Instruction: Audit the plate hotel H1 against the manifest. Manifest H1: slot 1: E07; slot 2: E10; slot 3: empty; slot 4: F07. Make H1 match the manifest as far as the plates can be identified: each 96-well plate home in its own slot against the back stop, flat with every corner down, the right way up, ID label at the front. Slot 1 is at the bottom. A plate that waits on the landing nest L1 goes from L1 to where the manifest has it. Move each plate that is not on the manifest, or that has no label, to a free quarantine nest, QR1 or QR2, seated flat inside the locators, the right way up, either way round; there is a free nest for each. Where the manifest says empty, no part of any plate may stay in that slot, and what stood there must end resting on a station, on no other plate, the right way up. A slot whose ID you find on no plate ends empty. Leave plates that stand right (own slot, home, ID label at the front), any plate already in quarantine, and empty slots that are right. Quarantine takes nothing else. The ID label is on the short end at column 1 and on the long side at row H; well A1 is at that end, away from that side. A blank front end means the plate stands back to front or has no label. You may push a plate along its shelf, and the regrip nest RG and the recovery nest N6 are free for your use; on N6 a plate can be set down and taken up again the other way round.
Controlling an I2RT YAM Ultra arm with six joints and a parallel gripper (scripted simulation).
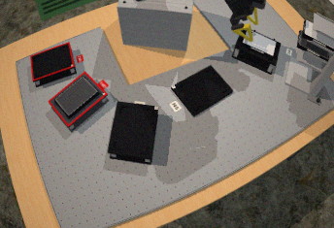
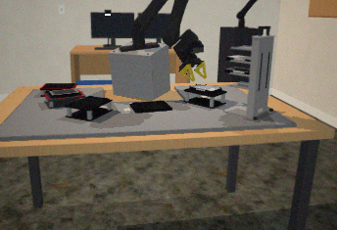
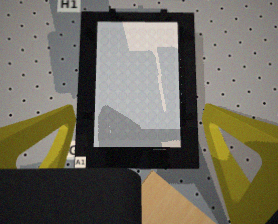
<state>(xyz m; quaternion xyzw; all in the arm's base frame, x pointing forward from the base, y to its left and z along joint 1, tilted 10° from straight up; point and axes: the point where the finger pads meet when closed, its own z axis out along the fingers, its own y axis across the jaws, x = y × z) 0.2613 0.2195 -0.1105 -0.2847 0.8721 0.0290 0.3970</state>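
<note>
The A1 mark lies 60 mm behind my hand, 50 mm below it and 30 mm to the left of it. The rest, counted from my hand: H1 tag (170 mm to the left, 110 mm below, 100 mm ahead); black regrip nest RG (60 mm below, 30 mm ahead, 20 mm to the left); RG tag (110 mm below, 70 mm behind, 60 mm to the left).
</note>
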